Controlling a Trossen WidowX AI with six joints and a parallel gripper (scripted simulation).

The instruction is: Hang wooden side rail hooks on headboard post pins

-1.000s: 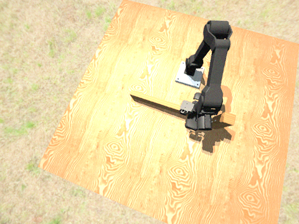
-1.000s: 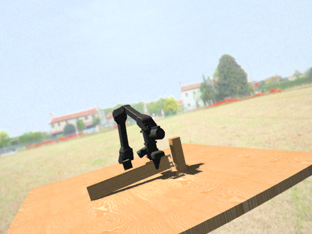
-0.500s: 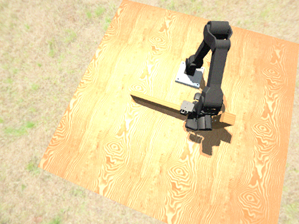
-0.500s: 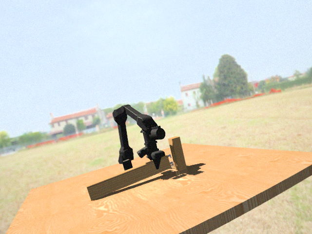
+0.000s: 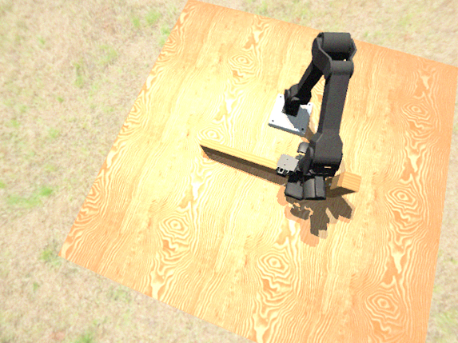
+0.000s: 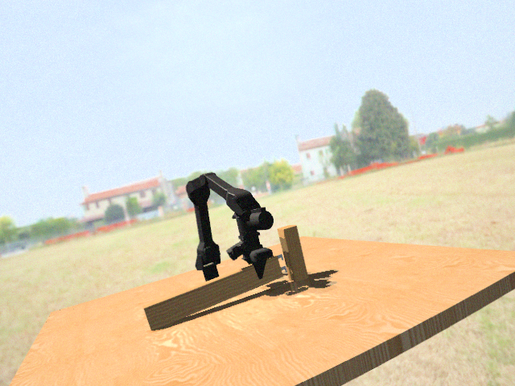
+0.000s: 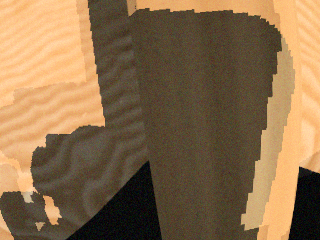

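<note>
Right now my gripper tip is 13 cm to the right of the headboard post and 4 cm below it.
</note>
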